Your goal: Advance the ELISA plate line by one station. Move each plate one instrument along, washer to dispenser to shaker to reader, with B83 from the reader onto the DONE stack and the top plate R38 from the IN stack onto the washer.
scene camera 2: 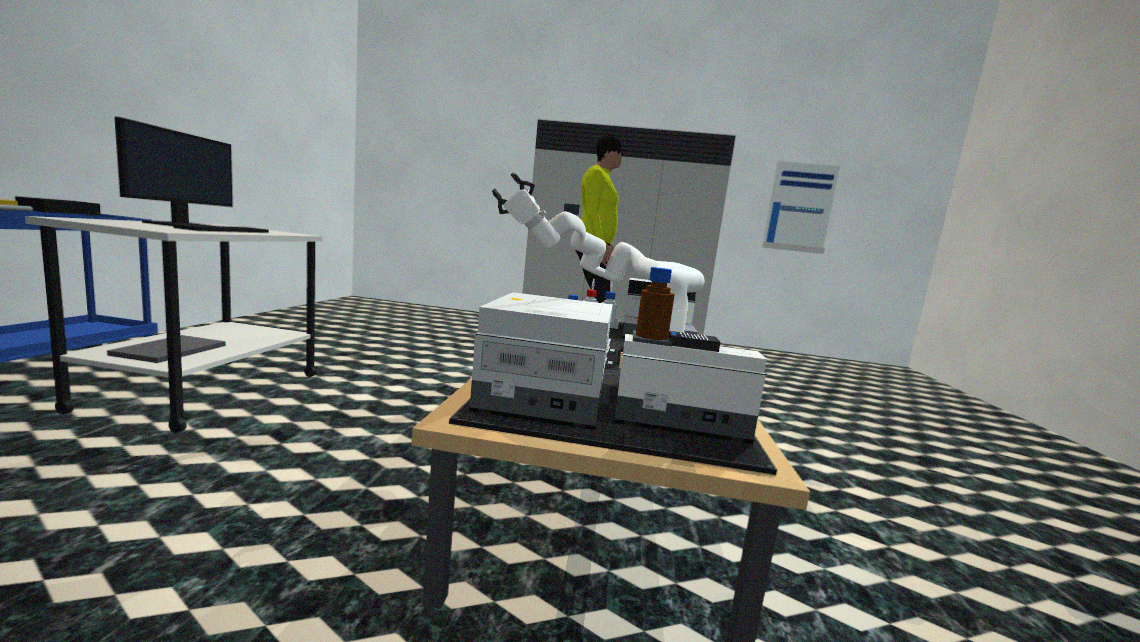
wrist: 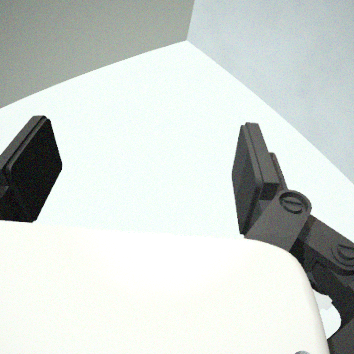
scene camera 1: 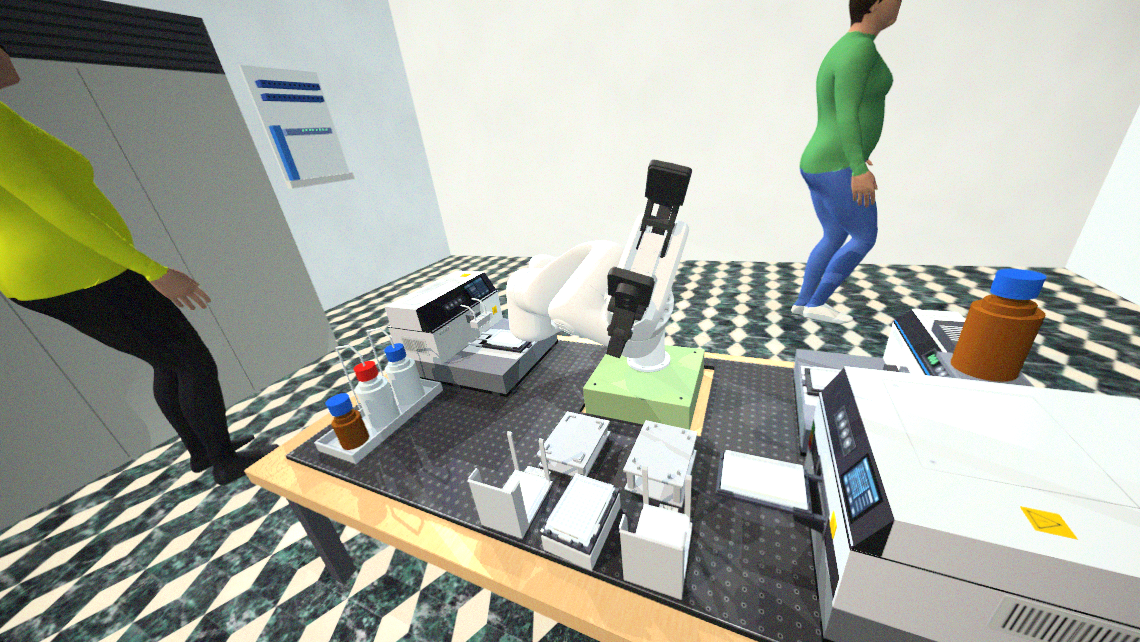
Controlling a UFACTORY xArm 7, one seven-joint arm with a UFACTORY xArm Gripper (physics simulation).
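Places are measured from the arm's base along level axes (x right, y ahead, z up), in millimetres.
Pixels of known places: gripper, fingertip midpoint: (scene camera 2: 502, 181) (wrist: 143, 143) (scene camera 1: 651, 218); arm's base, link origin: (scene camera 1: 648, 360).
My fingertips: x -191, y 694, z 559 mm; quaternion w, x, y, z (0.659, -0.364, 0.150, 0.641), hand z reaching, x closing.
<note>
For each thing: its top centre in the pictures, then the offset to it from my fingertips. "spot": a spot on its surface instead.
- white plate, top centre: (scene camera 1: 762, 474) dx -113, dy -291, dz -502 mm
- large right instrument, top centre: (scene camera 1: 1024, 450) (scene camera 2: 554, 305) dx -399, dy -294, dz -363 mm
- pale plate, top centre: (scene camera 1: 508, 336) dx +667, dy -678, dz -527 mm
- front-left rack, surface spot: (scene camera 1: 500, 500) spot: dx +323, dy -113, dz -538 mm
- front-right rack, surface spot: (scene camera 1: 654, 558) spot: dx +33, dy -112, dz -550 mm
- tray, surface spot: (scene camera 1: 339, 450) spot: dx +859, dy -143, dz -604 mm
- amber bottle, surface spot: (scene camera 1: 997, 338) spot: dx -445, dy -535, dz -323 mm
My gripper (scene camera 1: 649, 235) (scene camera 2: 505, 185) (wrist: 143, 143) is open and empty, raised high above the bench and far from the plates. In scene camera 1, a white plate (scene camera 1: 764, 480) lies on the tray pushed out of the large right instrument (scene camera 1: 997, 446). Another pale plate (scene camera 1: 504, 339) sits on the back-left instrument (scene camera 1: 434, 319). A plate (scene camera 1: 580, 510) sits on a small unit at the front middle. A front-left rack (scene camera 1: 500, 500) and a front-right rack (scene camera 1: 654, 558) stand beside it; the right one holds a white stack. Plate labels such as B83 and R38 are unreadable.
Two low white stands (scene camera 1: 574, 441) (scene camera 1: 660, 452) are behind the racks. Bottles stand in a tray (scene camera 1: 339, 450) at the left. An amber bottle (scene camera 1: 997, 338) (scene camera 2: 654, 309) stands on the back-right instrument. A person in yellow (scene camera 1: 55, 207) (scene camera 2: 599, 199) and one in green (scene camera 1: 849, 103) stand beyond the bench.
</note>
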